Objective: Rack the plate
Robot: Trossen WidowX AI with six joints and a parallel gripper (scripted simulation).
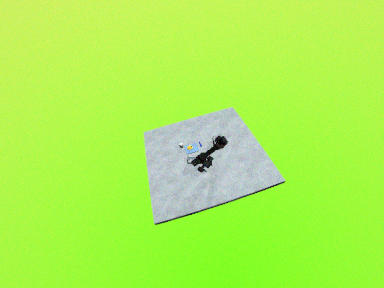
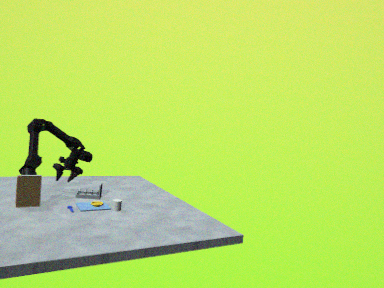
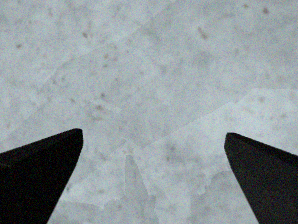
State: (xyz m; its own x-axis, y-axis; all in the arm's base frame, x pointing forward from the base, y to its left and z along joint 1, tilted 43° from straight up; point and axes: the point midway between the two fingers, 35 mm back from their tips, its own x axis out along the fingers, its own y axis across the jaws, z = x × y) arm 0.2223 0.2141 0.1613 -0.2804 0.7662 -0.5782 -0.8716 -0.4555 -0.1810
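Now: the yellow plate 390 mm to the right of my gripper tip, 110 mm ahead of it and 30 mm below it. Round my gripper tip: blue mat: 380 mm to the right, 90 mm ahead, 50 mm below; then blue spoon: 400 mm to the right, 40 mm below, 30 mm behind; then dish rack: 190 mm to the right, 110 mm ahead, 30 mm below.
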